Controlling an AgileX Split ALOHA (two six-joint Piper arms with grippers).
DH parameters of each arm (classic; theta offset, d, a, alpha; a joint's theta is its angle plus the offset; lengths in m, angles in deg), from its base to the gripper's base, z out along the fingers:
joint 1: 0 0.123 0 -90
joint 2: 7.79 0 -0.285 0
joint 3: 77.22 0 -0.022 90
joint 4: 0 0.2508 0 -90
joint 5: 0 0 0.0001 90
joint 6: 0 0.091 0 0
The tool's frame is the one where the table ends.
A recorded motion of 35 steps. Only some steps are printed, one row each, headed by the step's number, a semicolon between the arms.
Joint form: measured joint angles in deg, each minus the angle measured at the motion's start. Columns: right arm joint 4, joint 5, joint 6, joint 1, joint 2, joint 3; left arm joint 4, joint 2, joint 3, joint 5, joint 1, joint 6.
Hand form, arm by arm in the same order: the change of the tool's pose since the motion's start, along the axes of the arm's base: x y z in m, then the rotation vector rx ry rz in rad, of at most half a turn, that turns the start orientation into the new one. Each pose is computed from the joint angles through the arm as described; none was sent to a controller.
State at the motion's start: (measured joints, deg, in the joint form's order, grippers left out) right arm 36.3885 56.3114 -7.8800 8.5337 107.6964 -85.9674; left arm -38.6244 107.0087 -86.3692 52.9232 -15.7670 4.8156
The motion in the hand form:
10: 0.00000 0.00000 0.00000 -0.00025 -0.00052 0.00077; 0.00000 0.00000 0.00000 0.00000 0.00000 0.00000
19: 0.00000 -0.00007 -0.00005 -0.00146 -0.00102 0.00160; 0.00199 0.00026 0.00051 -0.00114 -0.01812 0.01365
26: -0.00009 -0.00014 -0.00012 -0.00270 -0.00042 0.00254; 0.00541 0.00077 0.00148 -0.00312 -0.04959 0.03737
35: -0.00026 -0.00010 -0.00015 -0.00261 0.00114 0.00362; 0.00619 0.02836 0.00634 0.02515 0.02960 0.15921
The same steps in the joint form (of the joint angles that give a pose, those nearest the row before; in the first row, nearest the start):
10: 0.00 0.00 -0.06 0.00 0.00 0.00; 0.00 0.00 0.00 0.00 0.00 0.00
19: -0.06 0.00 -0.09 0.00 0.00 0.00; 0.00 0.00 0.00 -1.30 0.00 0.00
26: -0.14 0.06 -0.09 0.00 0.00 0.00; 0.00 0.00 0.00 -3.56 0.00 0.00
35: -0.14 0.16 -0.09 0.00 0.00 0.00; 4.54 -1.38 0.08 -0.77 3.41 -8.32

